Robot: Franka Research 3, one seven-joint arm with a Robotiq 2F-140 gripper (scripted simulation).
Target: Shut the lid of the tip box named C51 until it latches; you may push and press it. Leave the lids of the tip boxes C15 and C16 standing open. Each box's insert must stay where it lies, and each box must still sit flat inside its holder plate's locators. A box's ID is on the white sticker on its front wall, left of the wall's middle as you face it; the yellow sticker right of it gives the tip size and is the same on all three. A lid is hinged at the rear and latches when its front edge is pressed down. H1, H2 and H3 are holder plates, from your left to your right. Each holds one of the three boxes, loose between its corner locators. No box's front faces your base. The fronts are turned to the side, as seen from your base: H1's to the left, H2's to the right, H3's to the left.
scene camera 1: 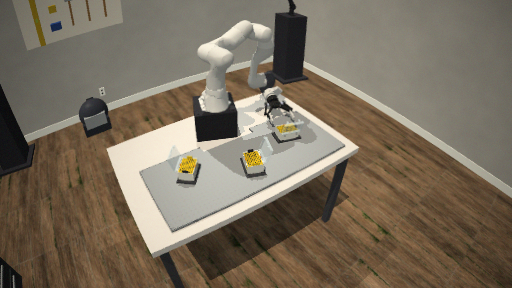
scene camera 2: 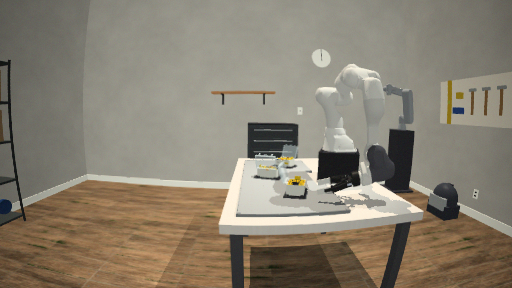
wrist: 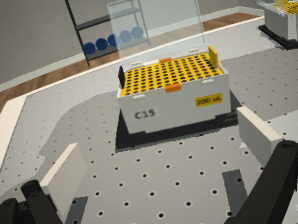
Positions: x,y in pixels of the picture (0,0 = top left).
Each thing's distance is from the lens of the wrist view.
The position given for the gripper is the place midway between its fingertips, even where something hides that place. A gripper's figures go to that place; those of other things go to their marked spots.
gripper (wrist: 157,140): 20 cm
yellow insert (wrist: 200,66): 29 cm
